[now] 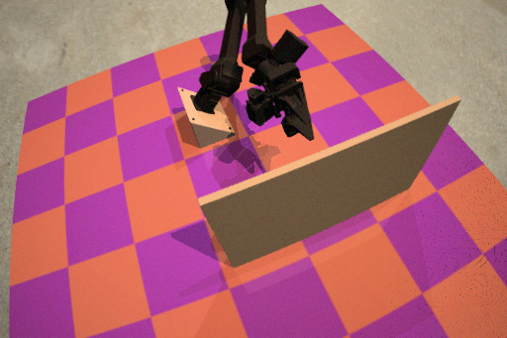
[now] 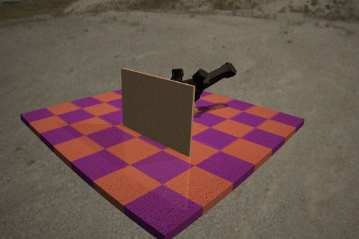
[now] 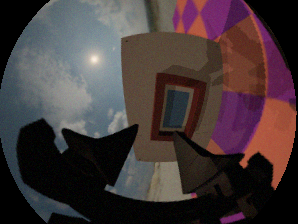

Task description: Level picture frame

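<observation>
My gripper tip is now 9 cm short of the picture frame and 6 cm above it. Round my gripper tip: wall panel (10 cm ahead, 7 cm below).
</observation>
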